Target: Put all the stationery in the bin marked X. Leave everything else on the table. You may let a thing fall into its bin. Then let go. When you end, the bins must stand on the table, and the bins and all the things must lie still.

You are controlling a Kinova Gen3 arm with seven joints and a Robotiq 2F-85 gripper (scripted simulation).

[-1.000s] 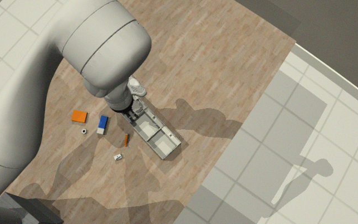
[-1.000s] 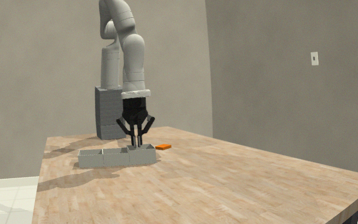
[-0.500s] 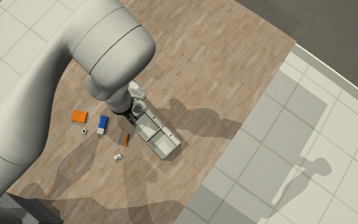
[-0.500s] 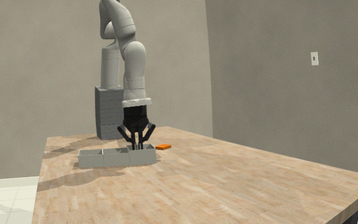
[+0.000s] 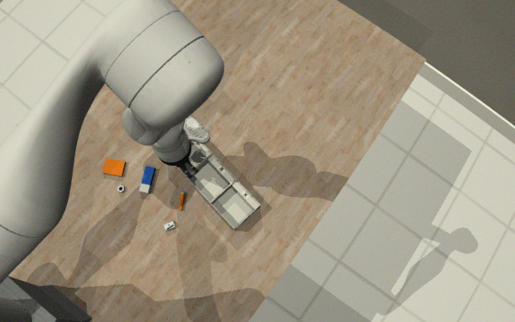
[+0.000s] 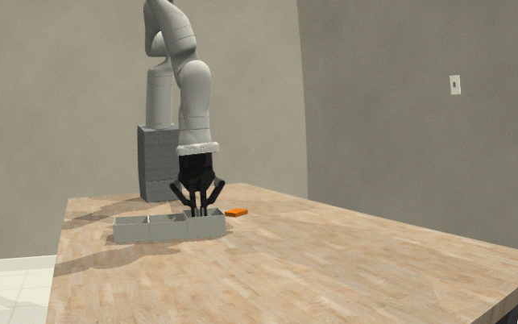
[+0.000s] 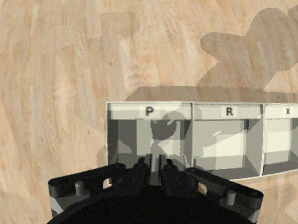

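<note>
Right now my hand is 9 cm past the blue flat thing, 5 cm to the right of it and 3 cm above it. Also, from my hand: orange stick: 8 cm behind, 5 cm to the right, 3 cm below; flat orange block: 10 cm behind, 14 cm to the left, 3 cm below; black ring-like part: 14 cm behind, 9 cm to the left, 3 cm below.
</note>
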